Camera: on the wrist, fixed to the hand. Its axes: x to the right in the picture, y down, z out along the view.
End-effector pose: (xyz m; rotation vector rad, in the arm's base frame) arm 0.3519 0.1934 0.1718 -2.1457 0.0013 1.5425
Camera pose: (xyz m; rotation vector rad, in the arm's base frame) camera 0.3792 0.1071 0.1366 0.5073 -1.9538 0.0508
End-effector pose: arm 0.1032 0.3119 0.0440 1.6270 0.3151 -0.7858
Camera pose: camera 0.1808 0.3369 0.0969 0.6817 -1.1971 2.1402
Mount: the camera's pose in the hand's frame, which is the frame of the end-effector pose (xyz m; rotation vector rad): 0.0171 0.0818 -0.0495 -0.0244 1.0507 2.9090
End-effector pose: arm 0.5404 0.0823 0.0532 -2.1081 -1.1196 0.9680
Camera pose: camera 0.6239 0.0496 0.0158 1.5015 -2.2980 -0.0029
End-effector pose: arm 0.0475 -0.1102 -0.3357 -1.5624 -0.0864 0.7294
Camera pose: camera 0.0555 -0.1577 -0.4201 0.4471 -2.3180 -1.0332
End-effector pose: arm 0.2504 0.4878 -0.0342 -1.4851 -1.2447 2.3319
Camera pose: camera 0.3069 0.4708 -0.1113 1.5358 -1.0786 0.2312
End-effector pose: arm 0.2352 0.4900 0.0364 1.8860 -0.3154 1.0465
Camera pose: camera 0.1708 0.4898 0.1091 0.6514 1.4857 -1.8349
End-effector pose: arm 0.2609 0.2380 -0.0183 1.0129 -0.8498 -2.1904
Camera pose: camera 0.3102 0.1591 0.0095 -0.0285 -0.5405 0.7824
